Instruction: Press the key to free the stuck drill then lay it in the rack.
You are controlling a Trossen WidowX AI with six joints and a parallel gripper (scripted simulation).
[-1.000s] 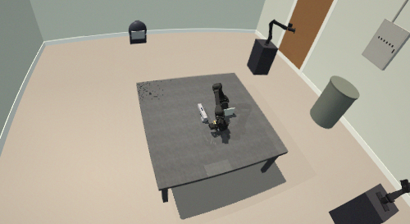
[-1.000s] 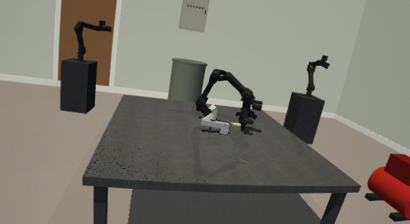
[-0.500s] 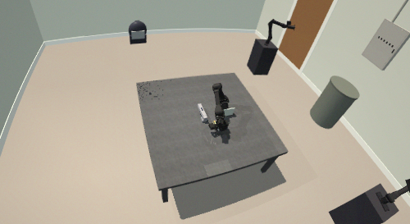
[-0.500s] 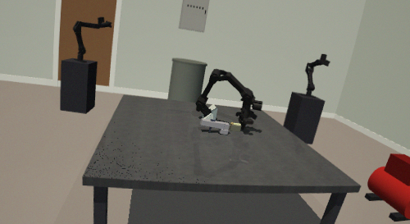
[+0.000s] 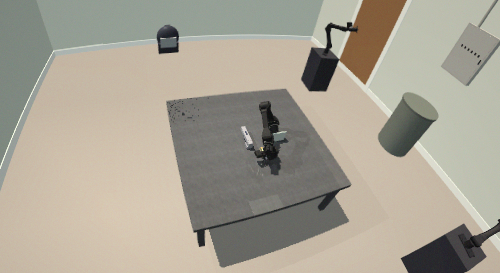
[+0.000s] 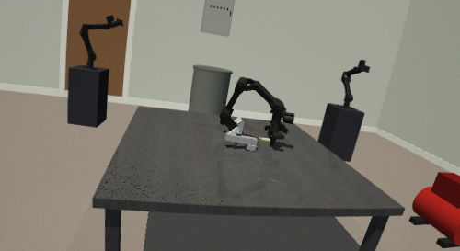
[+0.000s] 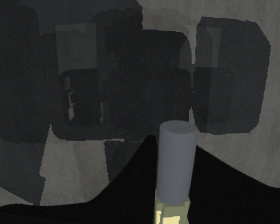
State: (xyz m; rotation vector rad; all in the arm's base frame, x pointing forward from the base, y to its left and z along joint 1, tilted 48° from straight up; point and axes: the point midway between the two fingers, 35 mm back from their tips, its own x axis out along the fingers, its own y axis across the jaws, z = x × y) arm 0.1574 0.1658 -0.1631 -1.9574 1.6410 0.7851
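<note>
My gripper tip is now 4 cm to the left of the drill and 4 cm below it. The rest, counted from my gripper tip: dark blue key: 23 cm to the right, 11 cm ahead, 5 cm above.
</note>
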